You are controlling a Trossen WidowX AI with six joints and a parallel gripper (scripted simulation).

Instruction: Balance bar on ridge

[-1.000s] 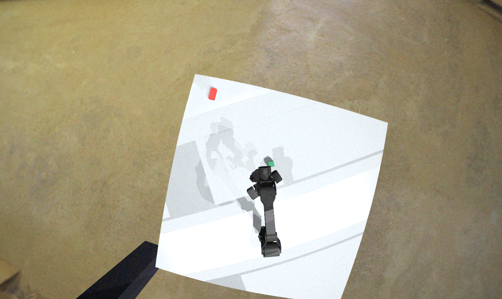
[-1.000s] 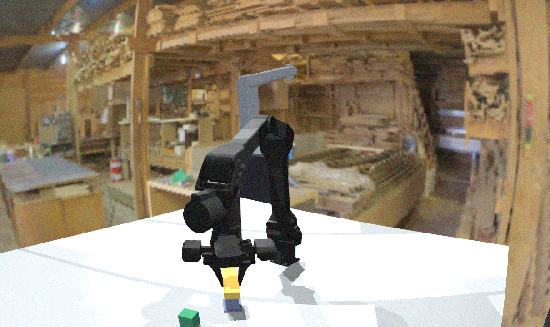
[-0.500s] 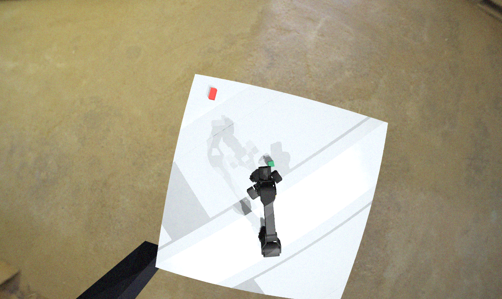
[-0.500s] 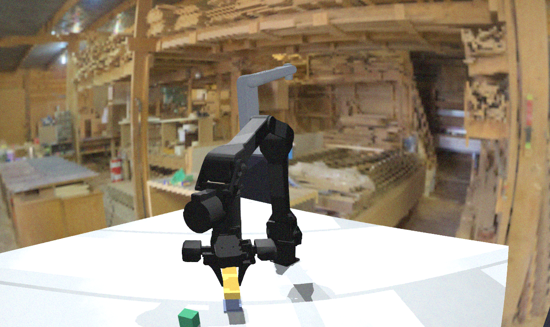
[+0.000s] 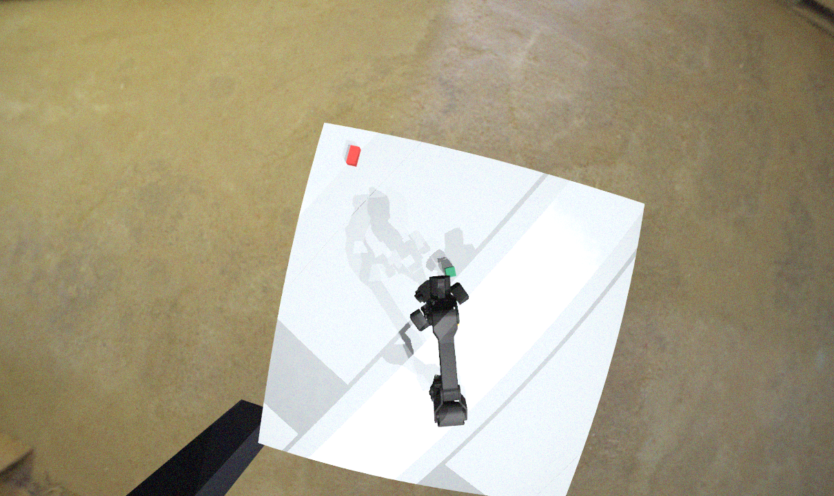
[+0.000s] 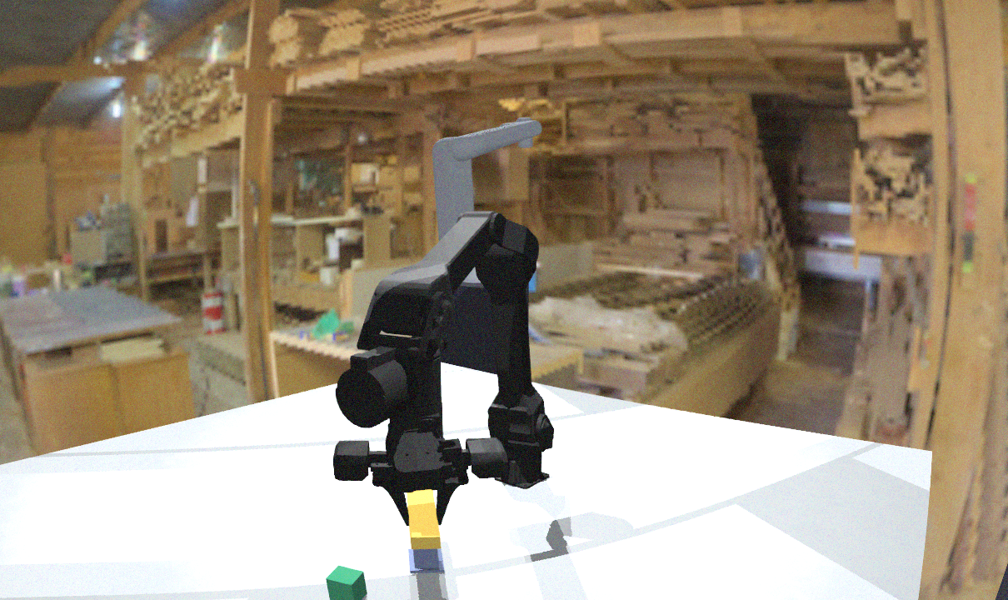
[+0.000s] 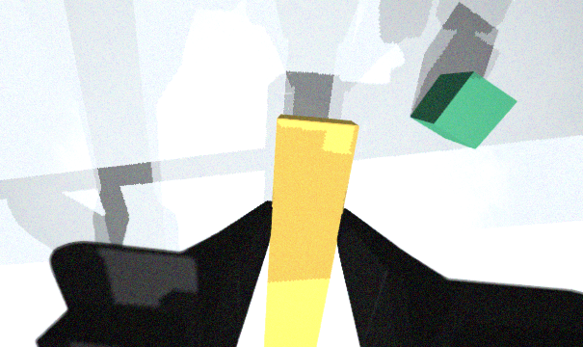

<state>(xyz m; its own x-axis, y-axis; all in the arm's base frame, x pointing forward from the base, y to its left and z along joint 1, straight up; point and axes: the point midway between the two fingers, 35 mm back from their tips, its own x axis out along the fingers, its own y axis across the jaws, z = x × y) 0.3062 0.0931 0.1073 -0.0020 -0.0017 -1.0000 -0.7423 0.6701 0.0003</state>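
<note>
My gripper tip is now 20 mm past the yellow bar and 20 mm to the left of it. From my gripper tip the other things lie so: green cube 110 mm ahead, 20 mm to the right, 60 mm below; then red block 430 mm ahead, 410 mm to the left, 60 mm below.
</note>
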